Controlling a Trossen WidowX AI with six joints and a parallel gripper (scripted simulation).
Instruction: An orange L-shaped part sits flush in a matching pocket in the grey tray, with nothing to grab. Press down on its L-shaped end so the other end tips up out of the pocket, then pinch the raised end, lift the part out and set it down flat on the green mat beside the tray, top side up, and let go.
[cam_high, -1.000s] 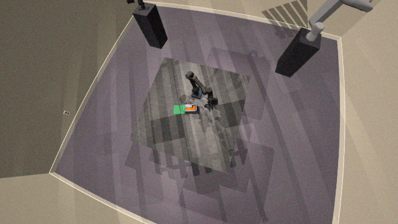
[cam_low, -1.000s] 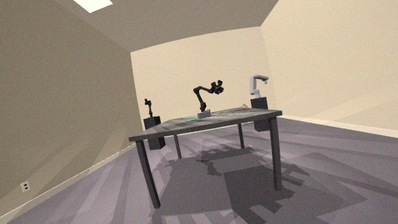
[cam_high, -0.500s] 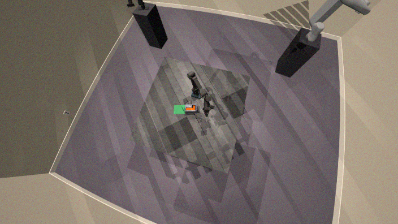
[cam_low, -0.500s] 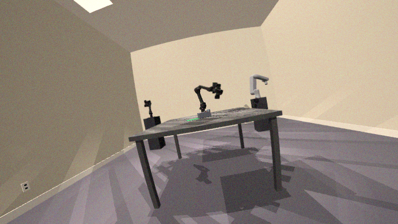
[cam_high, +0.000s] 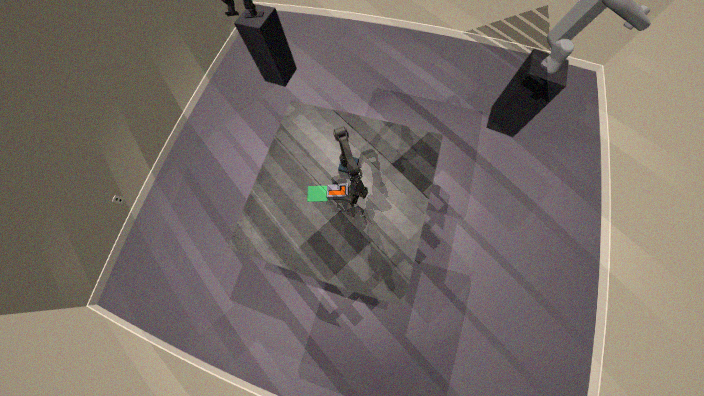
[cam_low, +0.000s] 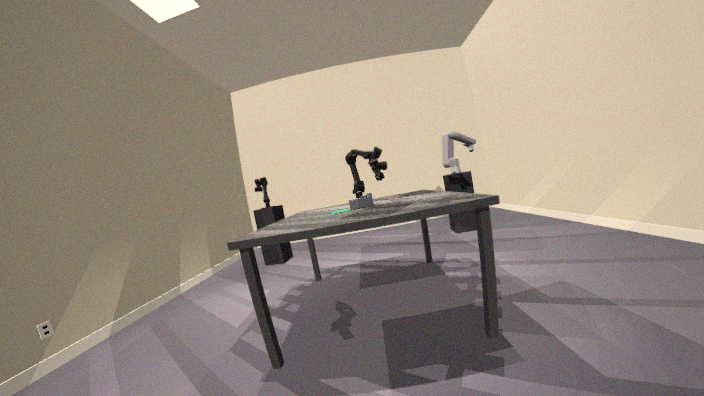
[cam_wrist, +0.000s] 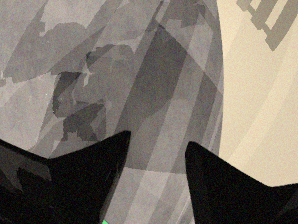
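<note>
Now: gripper tip 8 cm past the orange L-shaped part, 15 cm to the left of it and 13 cm above it. From my gripper tip the other things lie so: green mat: 2 cm behind, 31 cm to the right, 19 cm below; then grey tray: 8 cm behind, 17 cm to the right, 19 cm below.
</note>
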